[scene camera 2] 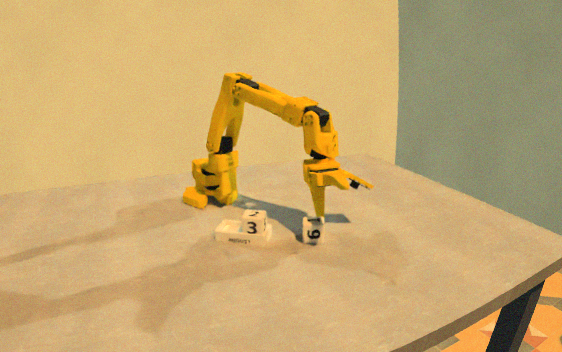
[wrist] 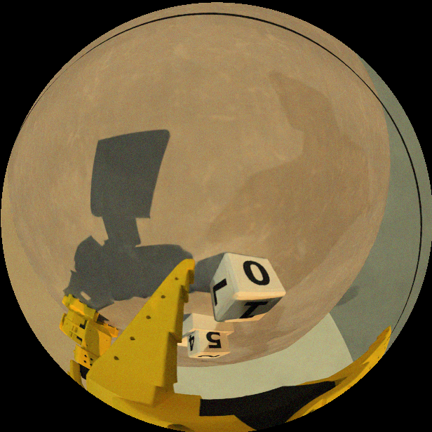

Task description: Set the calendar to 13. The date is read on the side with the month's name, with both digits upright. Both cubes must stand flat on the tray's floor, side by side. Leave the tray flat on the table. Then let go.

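Note:
The cream tray (scene camera 2: 225, 233) (wrist: 220, 325) lies flat on the table, its month-name wall towards scene camera 2. One white cube (scene camera 2: 253, 224) (wrist: 212, 343) stands in its right part with an upright 3 facing front and a 2 on top. The other cube (scene camera 2: 313, 231) (wrist: 248, 286) stands on the table right of the tray, with a 6 or 9 turned sideways in front and a 1 on top; the wrist view shows its 0. My gripper (scene camera 2: 345, 201) (wrist: 289, 295) is wide open and empty. Its fixed jaw's tip is at this cube's upper far edge; contact cannot be told.
The arm's base (scene camera 2: 217, 182) (wrist: 85, 330) stands behind the tray. The table's edge (scene camera 2: 480, 305) runs along the lower right. A wall (scene camera 2: 310, 50) rises behind the table. Arm shadows (scene camera 2: 280, 212) (wrist: 130, 175) fall on the tabletop.

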